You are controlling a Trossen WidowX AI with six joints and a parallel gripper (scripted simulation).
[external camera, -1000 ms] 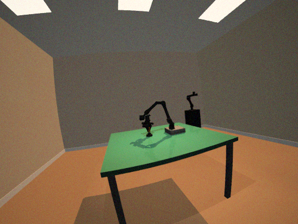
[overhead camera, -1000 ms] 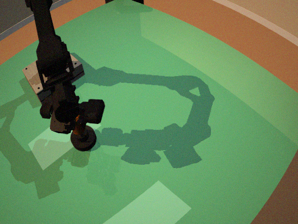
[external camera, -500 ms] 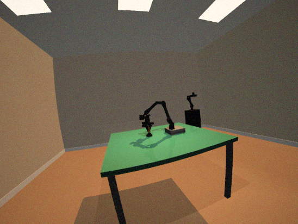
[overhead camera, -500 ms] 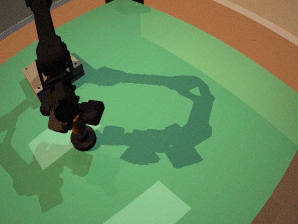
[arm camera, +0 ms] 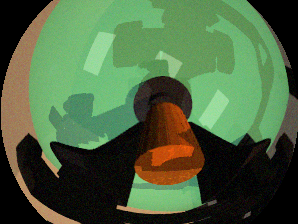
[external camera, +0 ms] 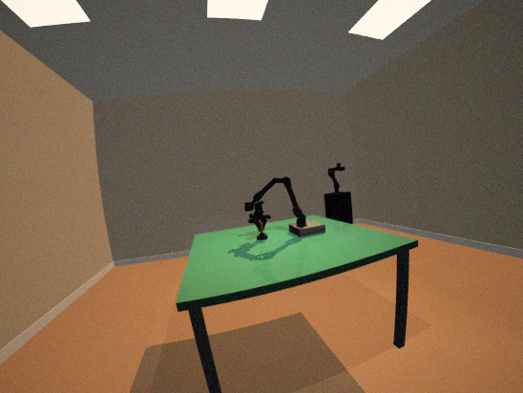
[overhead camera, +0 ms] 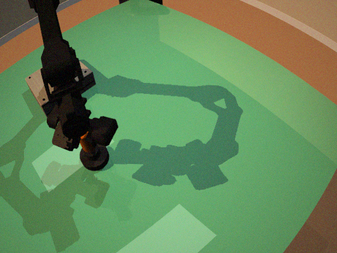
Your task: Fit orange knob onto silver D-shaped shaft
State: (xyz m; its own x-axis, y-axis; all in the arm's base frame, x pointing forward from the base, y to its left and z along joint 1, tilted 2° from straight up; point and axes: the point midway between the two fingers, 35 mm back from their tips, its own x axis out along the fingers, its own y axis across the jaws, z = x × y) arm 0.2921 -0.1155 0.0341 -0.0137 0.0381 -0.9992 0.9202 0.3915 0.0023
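The pedestal lies 4 cm below my gripper tip. Round my gripper tip: orange knob 3 cm above.
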